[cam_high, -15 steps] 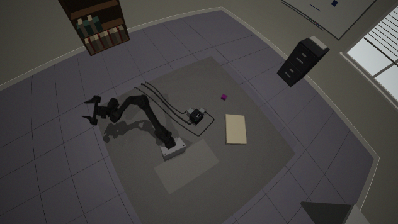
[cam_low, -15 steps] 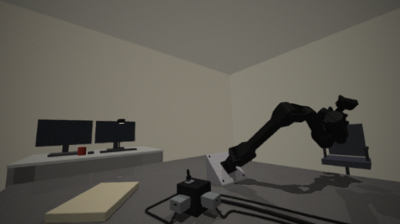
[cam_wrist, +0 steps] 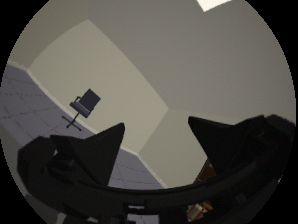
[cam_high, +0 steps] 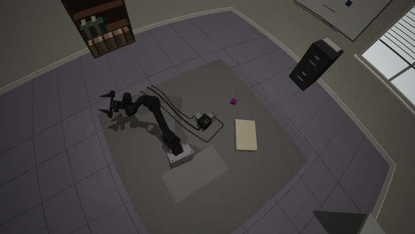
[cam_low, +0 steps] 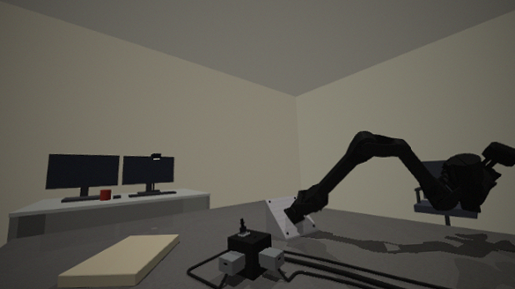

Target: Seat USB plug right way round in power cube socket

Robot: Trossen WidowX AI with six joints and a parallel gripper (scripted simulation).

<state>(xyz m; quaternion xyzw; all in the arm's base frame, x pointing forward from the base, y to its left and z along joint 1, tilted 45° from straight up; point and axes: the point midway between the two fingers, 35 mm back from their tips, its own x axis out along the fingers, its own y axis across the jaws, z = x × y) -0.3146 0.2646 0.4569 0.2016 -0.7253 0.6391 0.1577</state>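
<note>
My gripper tip is 62 cm short of the dark USB plug, 44 cm to the left of it and 16 cm above it. Round my gripper tip: beige slab (83 cm ahead, 67 cm to the right, 24 cm below); then purple block (94 cm ahead, 38 cm to the right, 24 cm below).
</note>
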